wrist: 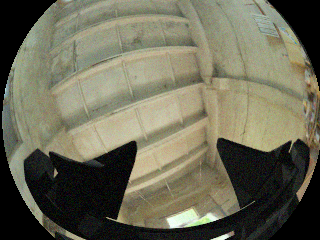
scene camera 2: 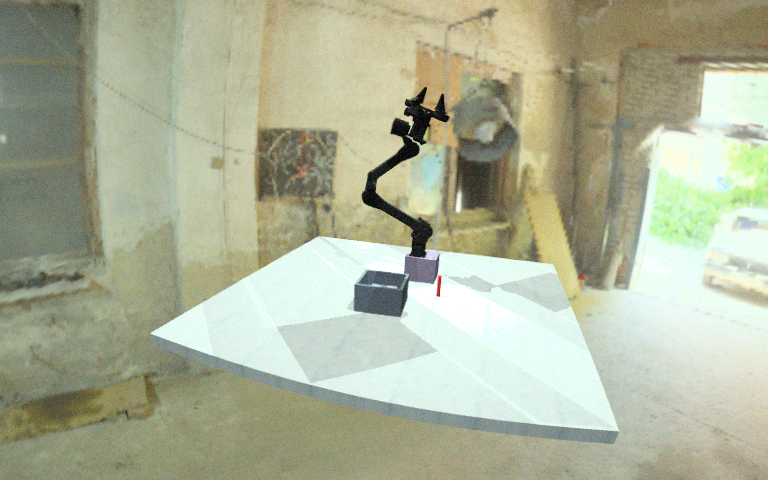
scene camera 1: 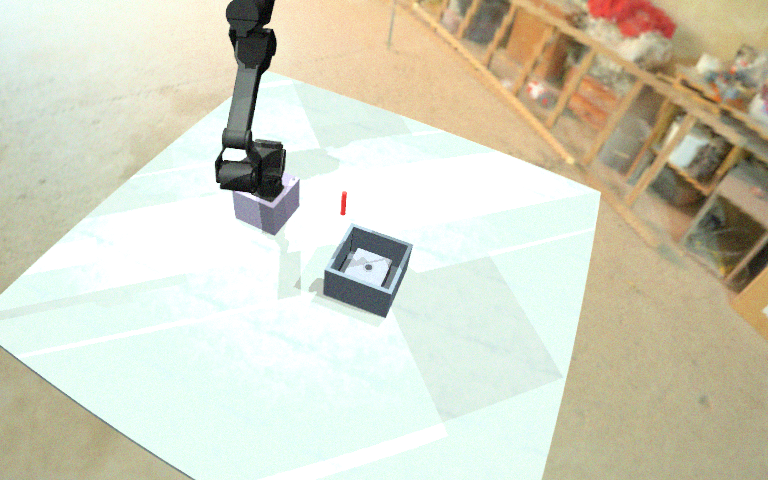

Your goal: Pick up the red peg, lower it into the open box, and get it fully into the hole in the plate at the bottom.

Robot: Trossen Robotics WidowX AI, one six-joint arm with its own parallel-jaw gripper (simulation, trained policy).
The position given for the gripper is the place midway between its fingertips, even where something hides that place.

Note:
In view: the gripper (scene camera 2: 434, 90) and a grey box (scene camera 1: 337, 285).
The gripper also shows in the wrist view (wrist: 178, 144). The wrist view misses the grey box: it is out of frame.

